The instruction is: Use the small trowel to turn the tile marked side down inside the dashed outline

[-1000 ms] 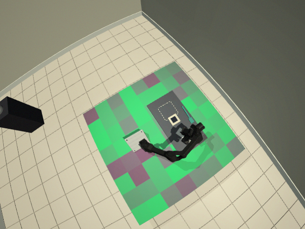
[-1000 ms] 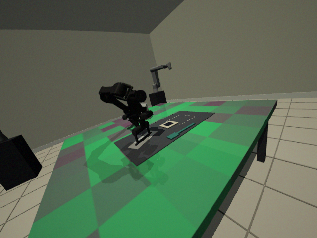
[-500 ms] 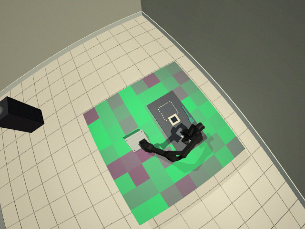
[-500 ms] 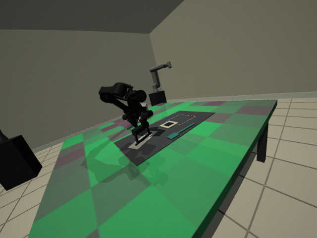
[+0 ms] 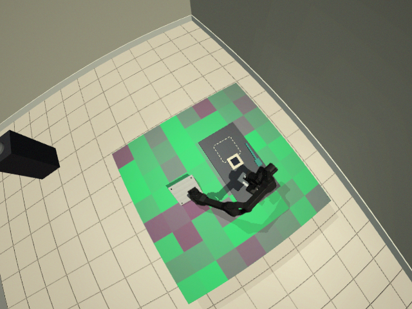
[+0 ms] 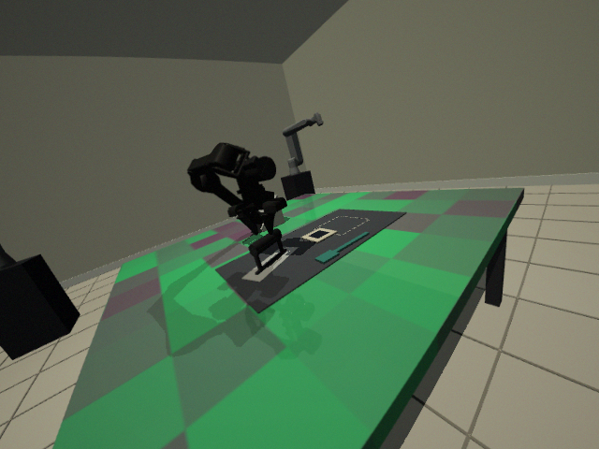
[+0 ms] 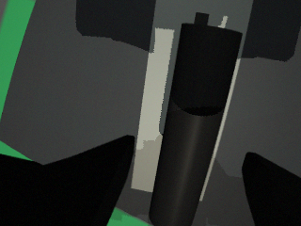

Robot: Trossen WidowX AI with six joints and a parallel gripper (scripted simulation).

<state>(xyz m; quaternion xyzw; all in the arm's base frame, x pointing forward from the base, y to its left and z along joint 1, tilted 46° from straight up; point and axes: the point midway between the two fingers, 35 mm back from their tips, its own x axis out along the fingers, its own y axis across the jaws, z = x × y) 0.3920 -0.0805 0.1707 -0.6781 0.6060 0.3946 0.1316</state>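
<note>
The dark grey mat lies 18 cm to the left of my gripper tip, 11 cm below it and 1 cm ahead of it. From my gripper tip the other things lie so: teal trowel 15 cm to the left, 15 cm ahead, 9 cm below; then cream tile 21 cm to the left, 9 cm below.
</note>
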